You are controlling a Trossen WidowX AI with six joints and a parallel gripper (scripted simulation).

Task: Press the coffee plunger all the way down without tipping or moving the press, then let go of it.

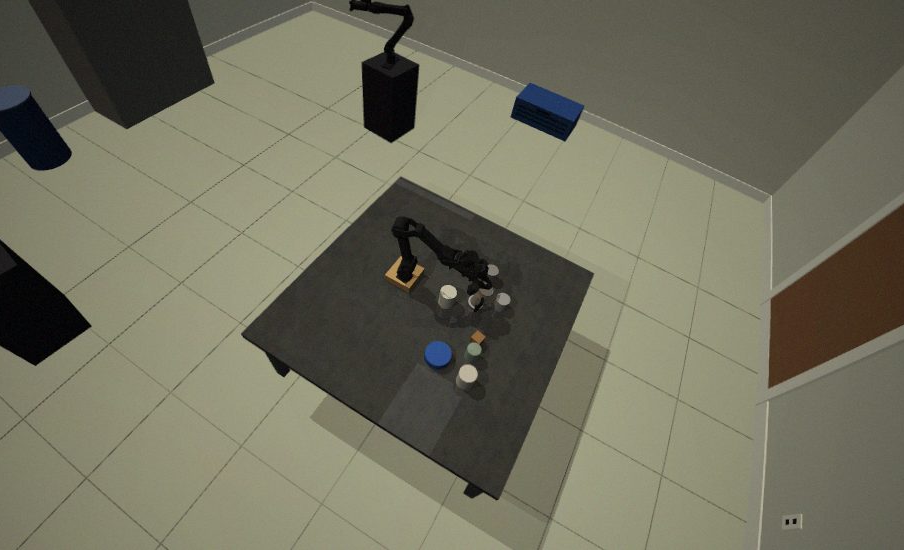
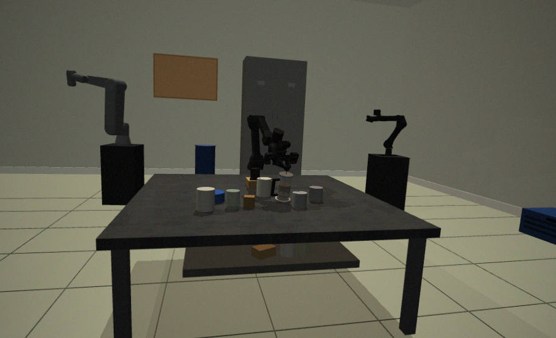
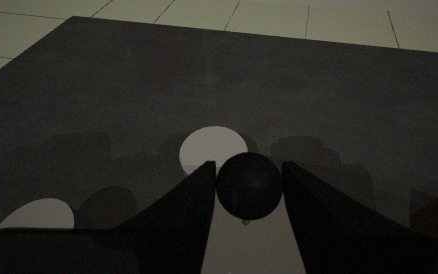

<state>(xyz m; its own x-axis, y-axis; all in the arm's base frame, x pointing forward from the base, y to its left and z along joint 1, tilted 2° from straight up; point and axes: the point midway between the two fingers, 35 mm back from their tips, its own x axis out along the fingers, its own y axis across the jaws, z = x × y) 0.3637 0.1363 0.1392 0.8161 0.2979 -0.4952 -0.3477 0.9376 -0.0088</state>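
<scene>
Right now the coffee press is 90 mm below my gripper tip, 20 mm to the right of it and 20 mm behind it. The rest, counted from my gripper tip: blue disc 370 mm to the right, 160 mm below, 10 mm behind; pale green cup 260 mm to the right, 140 mm below, 110 mm ahead; brown cube 190 mm to the right, 150 mm below, 90 mm ahead.
</scene>
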